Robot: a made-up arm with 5 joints.
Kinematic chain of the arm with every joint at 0, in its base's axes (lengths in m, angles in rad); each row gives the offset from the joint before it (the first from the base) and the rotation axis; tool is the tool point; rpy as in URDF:
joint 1: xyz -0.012 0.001 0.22 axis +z
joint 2: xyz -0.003 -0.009 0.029 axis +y
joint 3: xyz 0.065 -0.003 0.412 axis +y
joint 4: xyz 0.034 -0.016 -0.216 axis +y
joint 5: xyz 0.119 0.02 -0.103 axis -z
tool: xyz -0.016 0.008 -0.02 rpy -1.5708 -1.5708 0
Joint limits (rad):
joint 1: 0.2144..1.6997
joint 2: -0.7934..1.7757
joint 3: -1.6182..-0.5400
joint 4: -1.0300..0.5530
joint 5: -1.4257..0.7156
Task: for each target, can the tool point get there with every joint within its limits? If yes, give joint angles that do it. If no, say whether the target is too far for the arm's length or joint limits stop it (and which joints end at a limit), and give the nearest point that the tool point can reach.
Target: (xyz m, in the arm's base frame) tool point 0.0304 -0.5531 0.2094
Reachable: no: joint limits stop it (at a limit: joint 1, joint 2, joint 3, joint 4, joint 5) | nearest point 0.0424 -0.0104 -0.0812 | short by 0.616 m
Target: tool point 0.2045 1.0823 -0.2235
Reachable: no: too far | nearest point 0.1140 0.6304 -0.0266 | short by 0.501 m
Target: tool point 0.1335 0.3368 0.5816
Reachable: yes | joints 1.1514 -0.0804 -0.7327 -0.3006 0.2587
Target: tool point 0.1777 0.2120 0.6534
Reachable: yes | joints 0.8152 -0.3742 -0.8791 0.2087 0.4957
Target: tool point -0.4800 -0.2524 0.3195
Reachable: no: joint limits stop it (at a limit: joint 2, joint 3, joint 4, joint 5) | nearest point -0.2547 -0.1304 0.8523 | short by 0.591 m
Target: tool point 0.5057 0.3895 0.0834
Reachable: yes | joints 0.6539 1.1566 -1.5354 0.0504 -0.3834
